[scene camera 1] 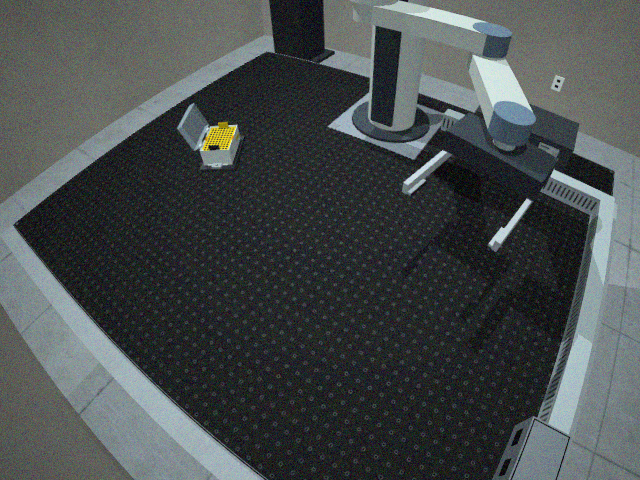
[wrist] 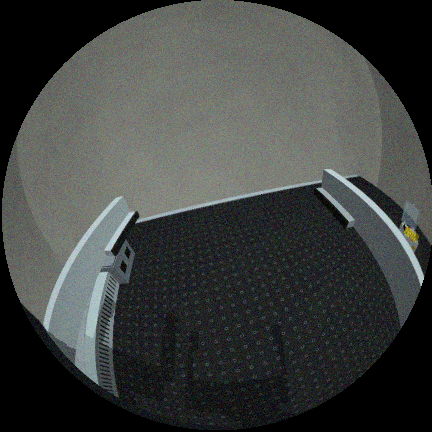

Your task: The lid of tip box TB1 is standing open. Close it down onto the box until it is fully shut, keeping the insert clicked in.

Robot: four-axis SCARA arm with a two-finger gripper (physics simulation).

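Seen in the pictures: gripper, fingertip midpoint: point(scene camera 1: 448, 215) point(wrist: 223, 189); arm's base, link origin: point(scene camera 1: 390, 123).
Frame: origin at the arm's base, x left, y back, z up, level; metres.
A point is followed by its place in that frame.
Note:
Tip box TB1 point(scene camera 1: 219, 156) @[z 0.051, x -0.292, y -0.466 m] stands on a dark base at the left back of the mat in the scene view. In the wrist view the box point(wrist: 411, 239) @[z 0.071, x -0.298, y -0.399 m] shows small at the right edge, beyond the right finger. Its grey lid point(scene camera 1: 191, 127) @[z 0.116, x -0.394, y -0.464 m] point(wrist: 410, 213) @[z 0.119, x -0.396, y -0.462 m] stands open, tilted back on the left side. The yellow insert point(scene camera 1: 220, 138) @[z 0.070, x -0.331, y -0.420 m] with its grid of holes sits in the box top; a yellow tab stands up at its back edge. My gripper point(scene camera 1: 449, 219) @[z 0.278, x 0.356, y -0.558 m] point(wrist: 223, 189) @[z 0.278, x 0.356, y -0.558 m] is open and empty, at the right of the mat, far from the box.
The arm's white column point(scene camera 1: 408, 82) @[z 0.187, x 0.061, y -0.044 m] stands on a light plate point(scene camera 1: 345, 124) @[z 0.013, x -0.106, y -0.107 m] between box and gripper. A slotted white rail point(scene camera 1: 573, 193) @[z 0.055, x 0.593, y -0.050 m] runs along the right side. A grey box with dark slots point(scene camera 1: 540, 449) @[z 0.088, x 0.661, y -0.736 m] point(wrist: 124, 262) @[z 0.047, x 0.632, y -0.740 m] stands at the front right. A black cabinet point(scene camera 1: 298, 25) stands at the back.

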